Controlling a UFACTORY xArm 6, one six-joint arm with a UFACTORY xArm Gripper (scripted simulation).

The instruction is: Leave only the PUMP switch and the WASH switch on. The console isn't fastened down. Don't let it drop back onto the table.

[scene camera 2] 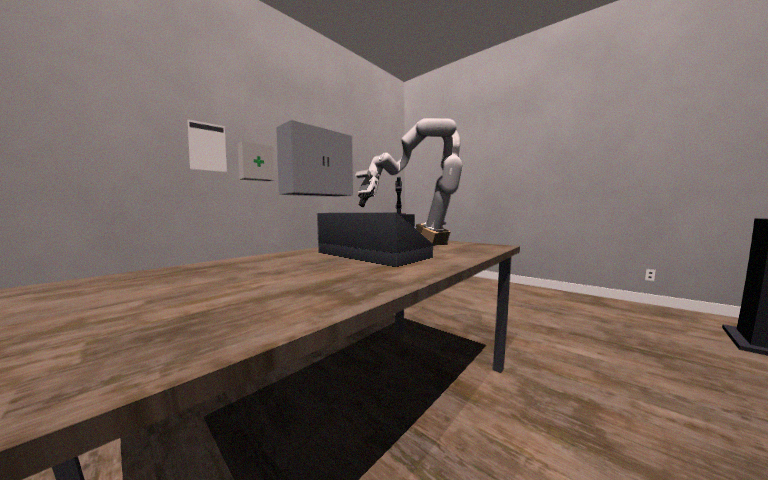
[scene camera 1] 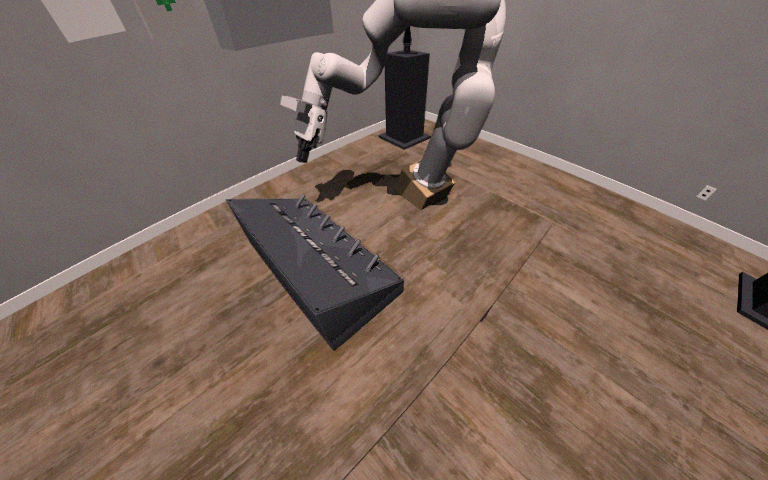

dark grey wedge-shaped console: scene camera 2; scene camera 1
same spot on dark grey wedge-shaped console: [scene camera 2: 386,238] = [scene camera 1: 314,321]
